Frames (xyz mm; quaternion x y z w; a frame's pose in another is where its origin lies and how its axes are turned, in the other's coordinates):
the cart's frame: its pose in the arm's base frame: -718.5 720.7 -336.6 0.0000 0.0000 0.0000 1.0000
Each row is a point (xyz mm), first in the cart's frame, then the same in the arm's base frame.
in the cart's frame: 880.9 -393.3 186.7
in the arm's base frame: 162.4 327.4 -149.9
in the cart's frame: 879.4 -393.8 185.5
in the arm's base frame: 160.9 326.9 -151.1
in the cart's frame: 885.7 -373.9 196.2
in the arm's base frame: 167.2 346.8 -140.4
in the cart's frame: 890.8 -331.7 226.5
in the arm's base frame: 172.3 389.0 -110.1
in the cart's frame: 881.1 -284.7 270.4
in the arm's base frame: 162.6 436.0 -66.2
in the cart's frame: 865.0 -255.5 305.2
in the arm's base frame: 146.5 465.2 -31.4
